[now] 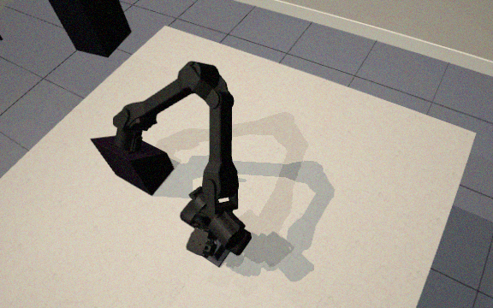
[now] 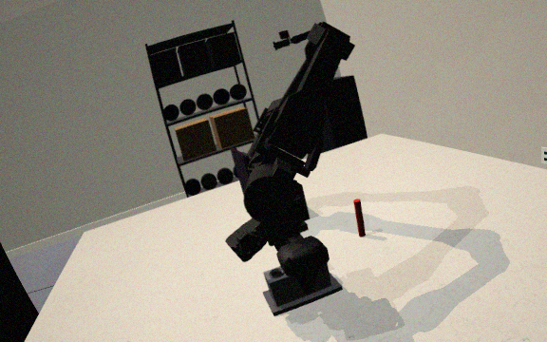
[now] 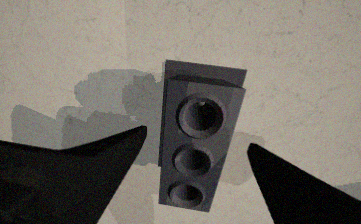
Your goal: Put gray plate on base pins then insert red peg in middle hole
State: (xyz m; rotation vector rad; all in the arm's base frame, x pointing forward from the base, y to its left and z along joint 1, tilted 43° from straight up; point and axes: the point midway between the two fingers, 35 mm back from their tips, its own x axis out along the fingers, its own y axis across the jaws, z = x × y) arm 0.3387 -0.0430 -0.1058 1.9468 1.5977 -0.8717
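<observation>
Right now my gripper tip is 20 mm below the gray plate. From my gripper tip the other things lie so: red peg (190 mm to the left, 70 mm behind, 10 mm above); base (20 mm below).
</observation>
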